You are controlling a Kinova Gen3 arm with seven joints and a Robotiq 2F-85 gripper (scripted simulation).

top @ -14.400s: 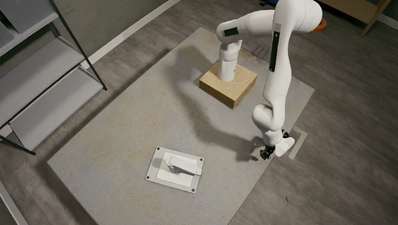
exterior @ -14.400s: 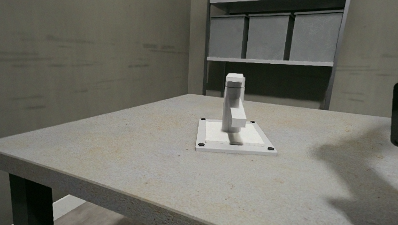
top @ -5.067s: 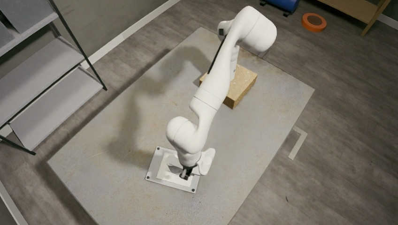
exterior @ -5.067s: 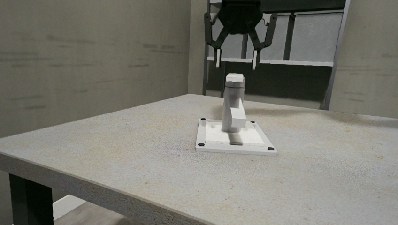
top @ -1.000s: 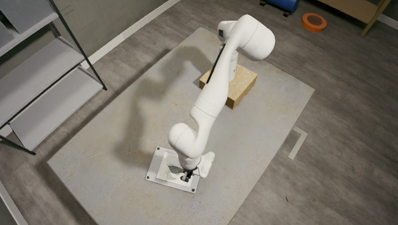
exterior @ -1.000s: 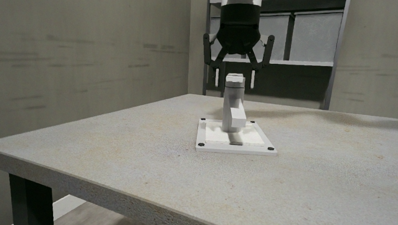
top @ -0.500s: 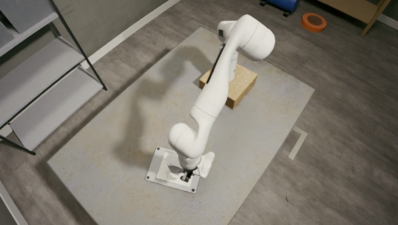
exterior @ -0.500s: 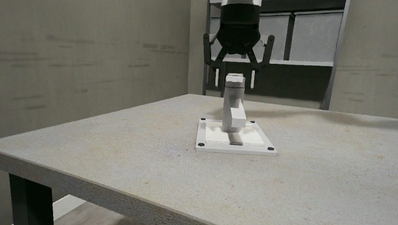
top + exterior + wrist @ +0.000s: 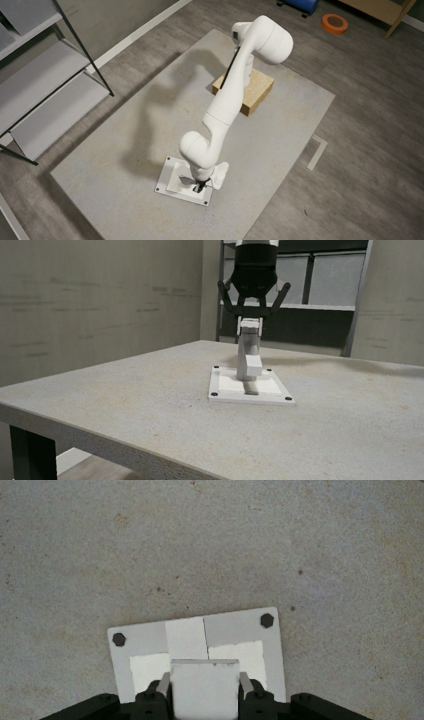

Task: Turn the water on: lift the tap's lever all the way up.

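My gripper is now 30 mm to the left of the lever and 10 mm below it. From my hand the other things lie so: white tap (60 mm to the right, 50 mm below, 10 mm ahead).
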